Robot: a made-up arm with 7 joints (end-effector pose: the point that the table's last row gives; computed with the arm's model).
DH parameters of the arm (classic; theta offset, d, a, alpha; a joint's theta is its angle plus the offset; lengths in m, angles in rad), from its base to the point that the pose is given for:
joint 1: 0 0.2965 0 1.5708
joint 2: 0 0.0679 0 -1.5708
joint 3: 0 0.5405 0.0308 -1.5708
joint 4: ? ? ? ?
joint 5: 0 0.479 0 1.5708
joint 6: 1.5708 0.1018 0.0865 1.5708
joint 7: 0 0.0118 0 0
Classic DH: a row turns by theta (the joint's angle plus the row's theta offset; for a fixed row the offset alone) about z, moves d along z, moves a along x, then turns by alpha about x.
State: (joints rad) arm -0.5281 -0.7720 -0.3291 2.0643 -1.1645 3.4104 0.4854
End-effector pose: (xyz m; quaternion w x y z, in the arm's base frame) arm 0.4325 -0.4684 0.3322 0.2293 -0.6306 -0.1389 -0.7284
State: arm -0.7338 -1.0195 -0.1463 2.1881 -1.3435 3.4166 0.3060
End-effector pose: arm 0.3596 -0.4488 0.1532 0.3146 -0.6532 -0.0606 -0.6861
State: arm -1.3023 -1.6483 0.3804 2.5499 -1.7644 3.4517 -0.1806
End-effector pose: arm 0.1976 -0.2142 -0.0232 0.4480 -0.3736 0.2102 -0.7846
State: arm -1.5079 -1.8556 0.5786 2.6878 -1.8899 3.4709 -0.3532
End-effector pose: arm 0.1870 -0.1592 0.0233 0.3998 -0.1858 0.2968 -0.8471
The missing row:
joint 4: 0 0.0716 -0.0203 1.5708
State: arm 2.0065 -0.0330 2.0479 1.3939 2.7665 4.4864 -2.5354
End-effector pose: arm -0.0749 -0.4361 0.9863 0.3056 -0.0059 0.8345 0.4584
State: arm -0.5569 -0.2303 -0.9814 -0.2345 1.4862 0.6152 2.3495
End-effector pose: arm 0.1992 -0.1666 1.3658 0.7601 -0.2492 0.4794 -0.3610
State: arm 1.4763 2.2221 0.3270 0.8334 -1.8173 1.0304 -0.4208
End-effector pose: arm -0.2893 -0.9256 -0.0673 0.1042 0.2237 -0.6180 0.7464
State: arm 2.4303 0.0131 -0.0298 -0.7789 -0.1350 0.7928 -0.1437
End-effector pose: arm 0.3748 -0.2206 1.1605 0.8812 -0.0437 0.0208 -0.4702
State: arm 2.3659 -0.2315 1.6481 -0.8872 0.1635 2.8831 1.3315
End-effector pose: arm 0.0910 0.4229 1.0265 0.2189 0.1370 0.8875 0.3816
